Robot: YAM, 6 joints.
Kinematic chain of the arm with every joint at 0, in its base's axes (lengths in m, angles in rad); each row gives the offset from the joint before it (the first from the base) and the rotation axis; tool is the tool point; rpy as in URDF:
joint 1: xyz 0 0 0.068 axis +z
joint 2: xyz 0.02 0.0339 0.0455 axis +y
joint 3: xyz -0.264 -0.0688 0 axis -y
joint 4: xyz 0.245 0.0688 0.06 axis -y
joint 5: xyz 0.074 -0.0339 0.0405 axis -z
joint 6: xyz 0.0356 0 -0.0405 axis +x
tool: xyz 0 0 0 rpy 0 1.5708 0
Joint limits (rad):
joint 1: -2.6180..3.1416
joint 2: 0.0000..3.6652
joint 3: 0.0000..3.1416
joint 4: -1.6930..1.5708
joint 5: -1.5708..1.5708
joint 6: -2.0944..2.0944
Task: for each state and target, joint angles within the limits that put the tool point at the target. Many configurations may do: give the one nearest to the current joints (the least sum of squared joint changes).
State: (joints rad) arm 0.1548 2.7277 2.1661 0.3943 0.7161 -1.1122
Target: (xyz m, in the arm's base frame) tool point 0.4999 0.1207 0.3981
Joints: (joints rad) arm 0.2866 2.1764 2.0808 0.4169 0.8001 -1.1122
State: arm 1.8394 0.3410 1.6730 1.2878 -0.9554 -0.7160
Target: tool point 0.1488 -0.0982 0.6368
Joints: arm 2.6883 0.8217 1.9814 1.0456 -0.7066 -0.7160
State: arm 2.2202 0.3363 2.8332 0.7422 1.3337 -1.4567
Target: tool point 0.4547 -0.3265 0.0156
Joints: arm 2.4583 0.0000 3.0812 0.7309 1.2574 -1.4567
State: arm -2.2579 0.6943 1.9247 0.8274 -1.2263 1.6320
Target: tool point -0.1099 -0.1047 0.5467
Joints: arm -2.6053 1.0505 1.3575 0.7227 -1.2552 1.6320
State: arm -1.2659 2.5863 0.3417 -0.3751 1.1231 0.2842
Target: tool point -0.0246 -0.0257 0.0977
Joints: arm -1.0471 2.5360 0.0827 -1.1295 1.2849 0.2842
